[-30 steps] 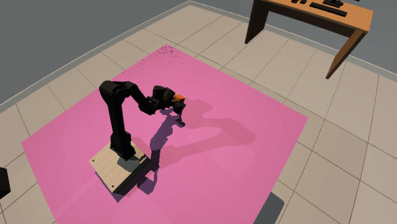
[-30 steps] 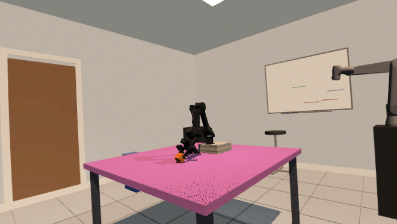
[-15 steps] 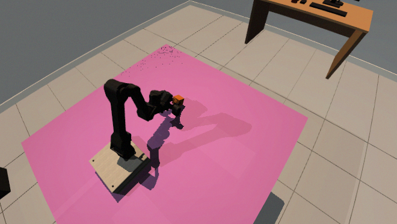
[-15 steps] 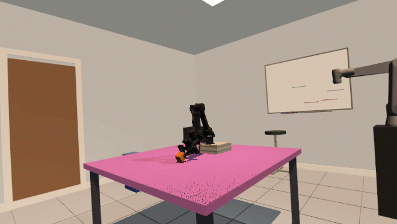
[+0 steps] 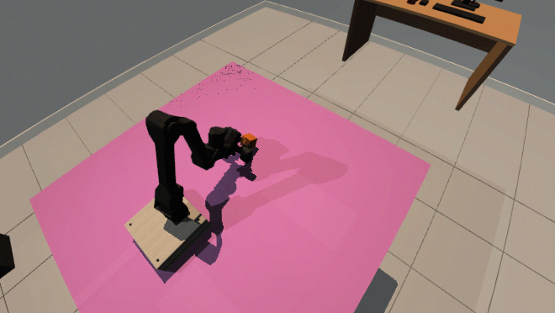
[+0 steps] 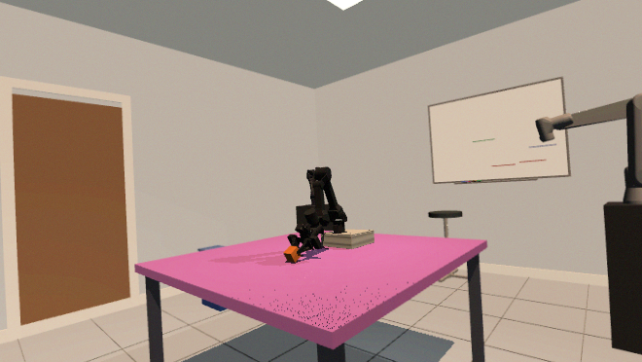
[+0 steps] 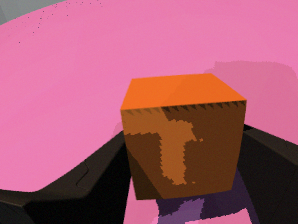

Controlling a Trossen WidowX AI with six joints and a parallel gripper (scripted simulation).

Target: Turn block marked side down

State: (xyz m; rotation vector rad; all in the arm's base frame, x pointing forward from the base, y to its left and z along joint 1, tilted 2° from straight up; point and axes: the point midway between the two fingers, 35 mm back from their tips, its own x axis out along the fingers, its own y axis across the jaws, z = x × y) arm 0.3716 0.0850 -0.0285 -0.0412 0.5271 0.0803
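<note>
My gripper tip is now 20 mm above the orange block.
</note>
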